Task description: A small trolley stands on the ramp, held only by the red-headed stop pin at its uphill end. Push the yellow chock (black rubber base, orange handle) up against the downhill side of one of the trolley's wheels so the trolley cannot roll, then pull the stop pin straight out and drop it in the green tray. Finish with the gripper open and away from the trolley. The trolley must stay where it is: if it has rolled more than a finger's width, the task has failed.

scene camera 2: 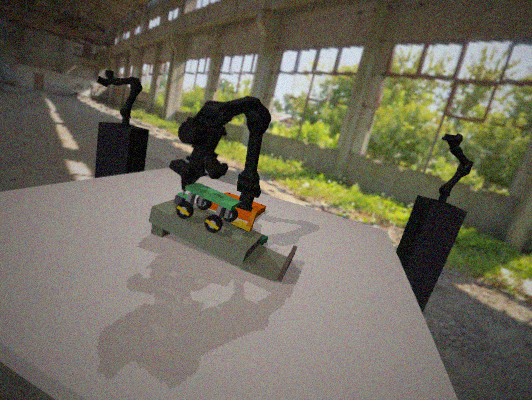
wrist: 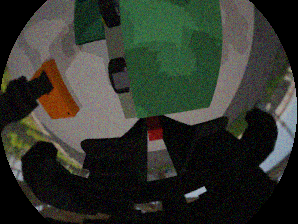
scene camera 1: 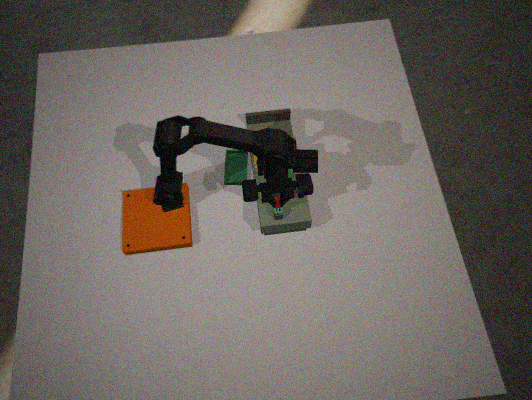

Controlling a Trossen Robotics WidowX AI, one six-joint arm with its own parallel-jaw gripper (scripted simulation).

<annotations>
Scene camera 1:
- my gripper: 277,206
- grey-green ramp: 296,213
</annotations>
